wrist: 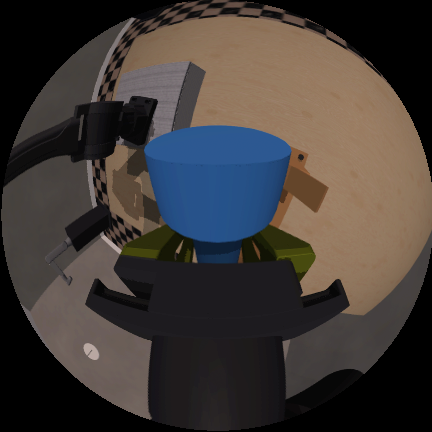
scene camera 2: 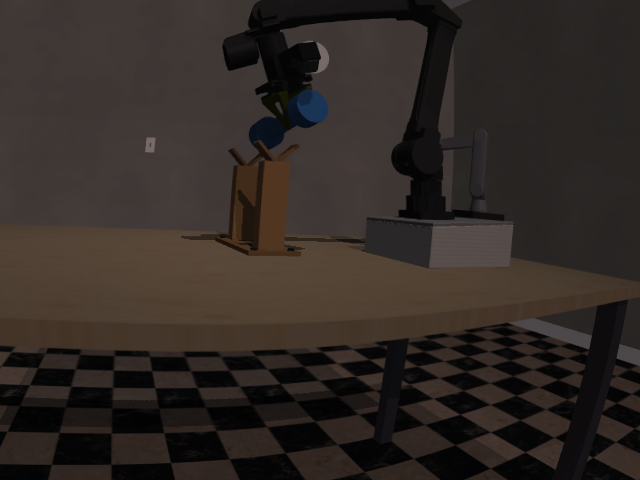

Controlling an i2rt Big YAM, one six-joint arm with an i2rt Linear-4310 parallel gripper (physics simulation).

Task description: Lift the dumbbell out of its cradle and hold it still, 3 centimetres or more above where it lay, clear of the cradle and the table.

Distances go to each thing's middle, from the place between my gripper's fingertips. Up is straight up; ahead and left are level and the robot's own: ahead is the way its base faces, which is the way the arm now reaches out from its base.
The blue dumbbell (scene camera 2: 306,109) lies 3 cm to the right of my hand, 2 cm ahead of it and 1 cm above it. Round my hand: brown wooden cradle (scene camera 2: 258,207) 14 cm below, 6 cm ahead, 3 cm to the right.
